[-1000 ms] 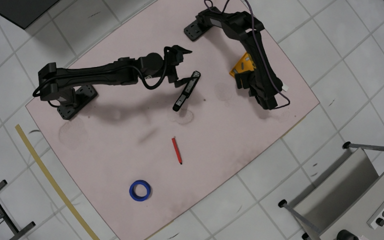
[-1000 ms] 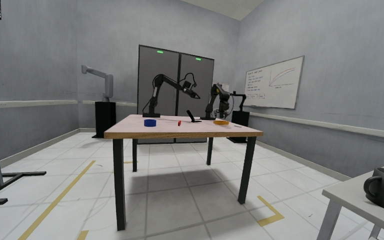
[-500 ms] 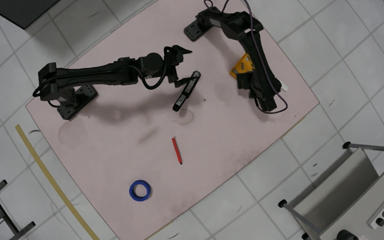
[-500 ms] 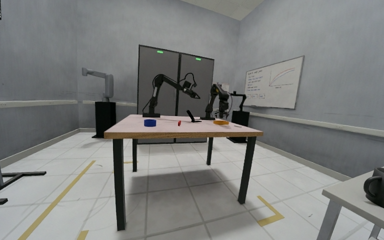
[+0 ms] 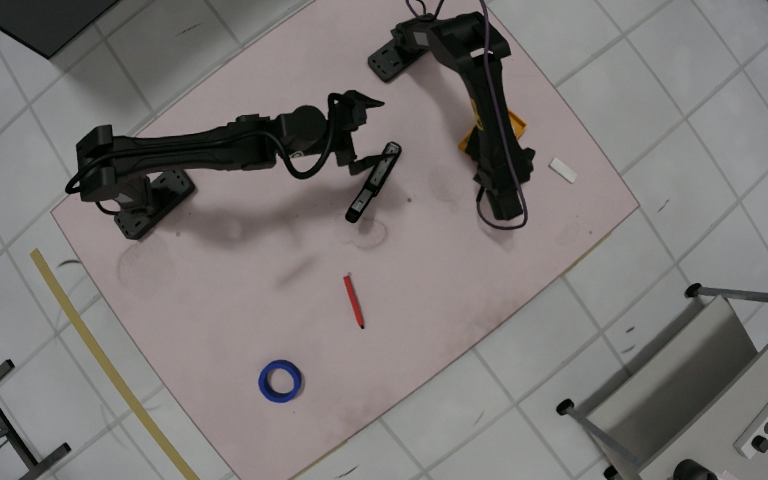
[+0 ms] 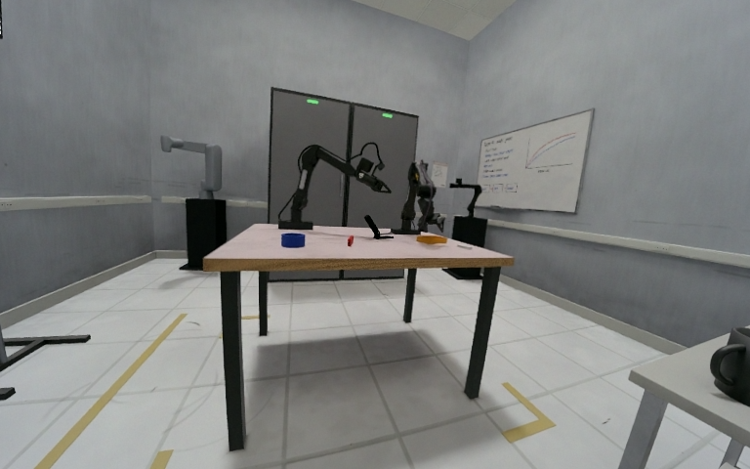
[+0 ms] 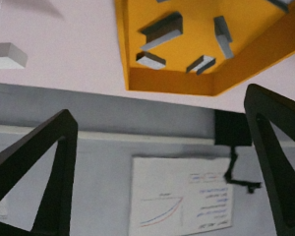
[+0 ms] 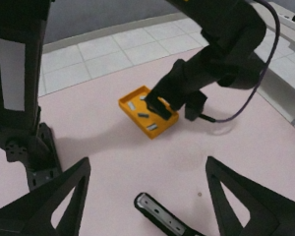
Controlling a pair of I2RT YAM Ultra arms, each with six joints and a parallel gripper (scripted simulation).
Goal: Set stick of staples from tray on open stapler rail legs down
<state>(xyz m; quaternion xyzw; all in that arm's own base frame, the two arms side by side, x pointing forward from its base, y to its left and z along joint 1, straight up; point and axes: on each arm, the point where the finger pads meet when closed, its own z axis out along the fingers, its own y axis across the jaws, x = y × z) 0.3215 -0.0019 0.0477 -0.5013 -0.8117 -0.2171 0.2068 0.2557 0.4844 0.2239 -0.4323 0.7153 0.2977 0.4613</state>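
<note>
The orange tray lies 50 mm below my left hand, 30 mm behind it and 10 mm to the left of it. Round my left hand: stapler lid: 340 mm to the right, 50 mm behind, 10 mm above; black stapler: 290 mm to the right, 70 mm behind, 20 mm below; white block: 130 mm ahead, 120 mm to the left, 60 mm below.
</note>
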